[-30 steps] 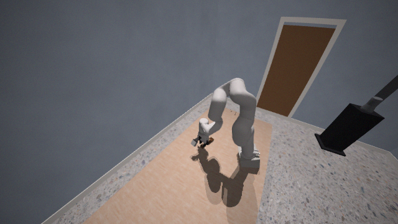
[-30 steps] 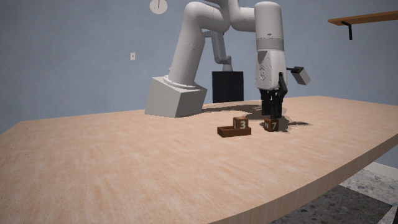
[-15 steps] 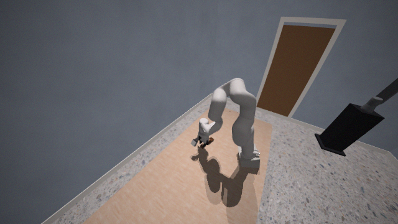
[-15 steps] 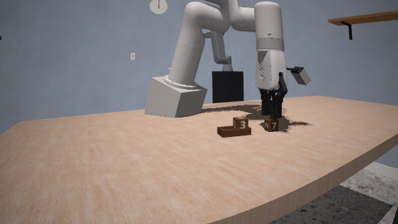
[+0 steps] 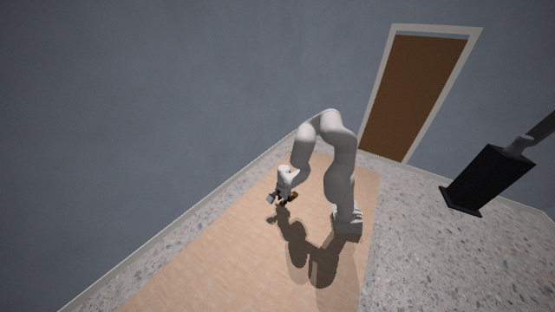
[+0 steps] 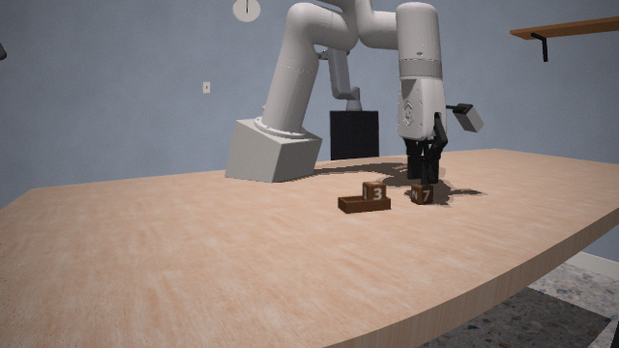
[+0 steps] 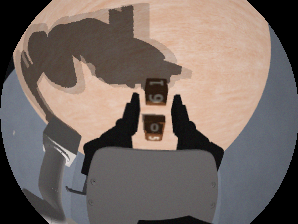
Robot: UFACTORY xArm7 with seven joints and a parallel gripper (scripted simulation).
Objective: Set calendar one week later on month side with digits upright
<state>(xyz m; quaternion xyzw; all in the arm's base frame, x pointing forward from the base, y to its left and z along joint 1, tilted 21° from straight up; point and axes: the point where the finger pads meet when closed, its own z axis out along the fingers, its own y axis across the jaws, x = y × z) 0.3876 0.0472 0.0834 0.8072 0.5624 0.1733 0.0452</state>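
Now: hand 40 mm above the cube. The rest, counted from my hand: brown wooden tray 40 mm behind, 100 mm to the right, 50 mm below.
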